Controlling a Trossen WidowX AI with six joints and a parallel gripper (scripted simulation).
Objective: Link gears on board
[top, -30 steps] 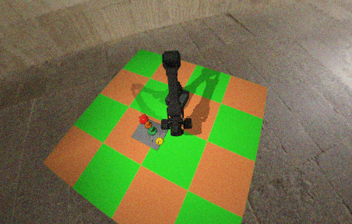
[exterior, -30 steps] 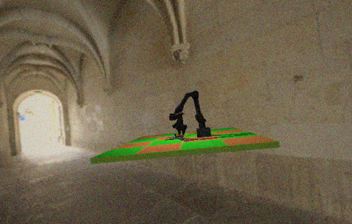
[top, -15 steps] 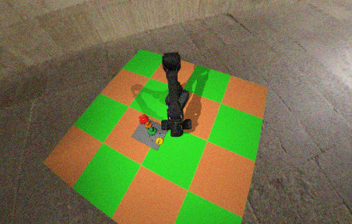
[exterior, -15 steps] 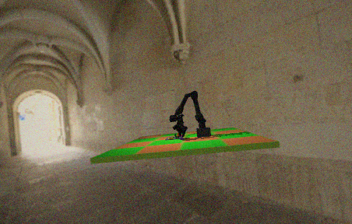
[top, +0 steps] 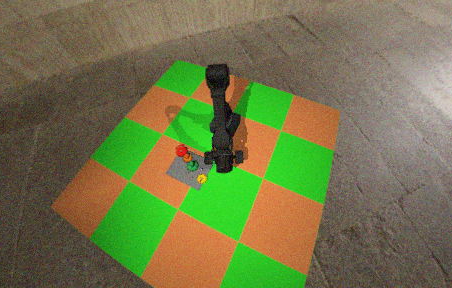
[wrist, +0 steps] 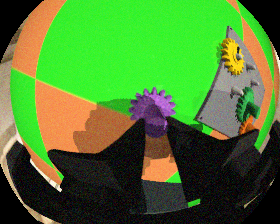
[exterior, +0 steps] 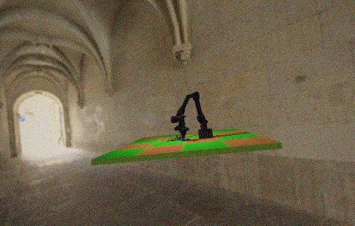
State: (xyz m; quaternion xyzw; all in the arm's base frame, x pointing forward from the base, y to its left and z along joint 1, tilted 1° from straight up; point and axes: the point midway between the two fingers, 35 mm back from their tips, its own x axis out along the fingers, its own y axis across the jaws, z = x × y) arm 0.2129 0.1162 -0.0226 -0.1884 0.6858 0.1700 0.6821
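My gripper tip is 90 mm short of the dark green gear and 150 mm to the left of it. From my gripper tip the other things lie so: orange gear 60 mm ahead, 200 mm to the right; purple gear 10 mm below; red gear 40 mm ahead, 250 mm to the right, 10 mm below.
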